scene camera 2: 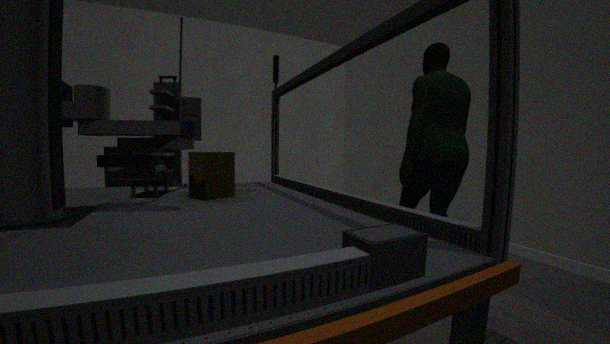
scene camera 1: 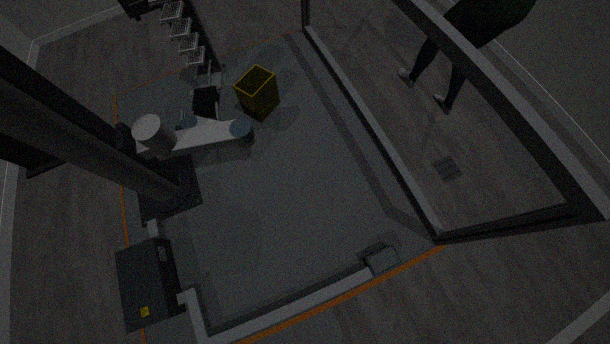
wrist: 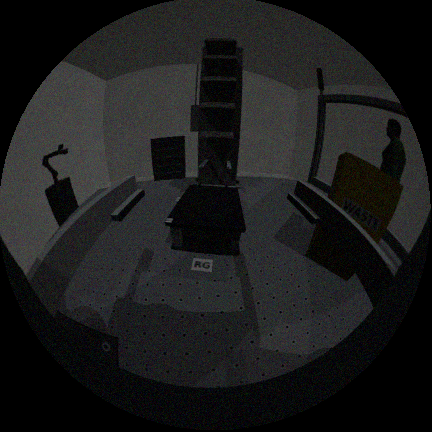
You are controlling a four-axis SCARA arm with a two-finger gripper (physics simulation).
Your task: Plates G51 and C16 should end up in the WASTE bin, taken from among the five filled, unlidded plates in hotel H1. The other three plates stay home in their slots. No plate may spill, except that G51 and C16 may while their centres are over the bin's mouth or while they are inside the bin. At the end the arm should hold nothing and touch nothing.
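Places are measured from the arm's base along level axes (x ahead, y left, z up), in centimetres.
Where they show: gripper, fingertip midpoint: [scene camera 2: 143, 167] [scene camera 1: 199, 107] [wrist: 217, 182]; arm's base, link origin: [scene camera 2: 34, 221] [scene camera 1: 168, 187].
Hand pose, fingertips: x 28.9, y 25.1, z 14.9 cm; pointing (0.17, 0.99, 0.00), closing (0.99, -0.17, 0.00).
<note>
Things, the pixels of their top centre, and the offset from my fingertips. "pt": a spot on its surface instead.
- yellow WASTE bin, top centre: [wrist: 365, 165] [scene camera 2: 211, 152] [scene camera 1: 253, 79] dx +27.9, dy -2.0, dz +6.3 cm
- RG label, surface spot: [wrist: 202, 265] pt dx -1.4, dy +1.5, dz -13.6 cm
- grey box, top centre: [scene camera 2: 385, 232] [scene camera 1: 384, 260] dx +46.1, dy -91.9, dz -6.2 cm
Hotel H1 [scene camera 1: 188, 42] [scene camera 2: 166, 97] [wrist: 241, 100] is a tall dark rack with stacked shelves. Several pale gridded plates [scene camera 1: 171, 11] sit on its shelves in scene camera 1; their labels cannot be read, so G51 and C16 cannot be told apart. In the wrist view the shelves show from low down and no plate is clear. The yellow WASTE bin [scene camera 1: 257, 95] [scene camera 2: 215, 175] [wrist: 367, 185] stands upright to the right of the hotel. My gripper [wrist: 217, 182] is open and empty, low in front of the hotel, its fingers wide apart; the arm partly hides it in scene camera 1.
A low black stand [scene camera 1: 205, 102] [wrist: 207, 205] with an RG label [wrist: 202, 265] before it lies between my gripper and the hotel. A person [scene camera 1: 452, 65] [scene camera 2: 440, 130] [wrist: 395, 152] is beyond the guard frame. A grey box [scene camera 1: 382, 260] [scene camera 2: 385, 250] sits at the near edge.
</note>
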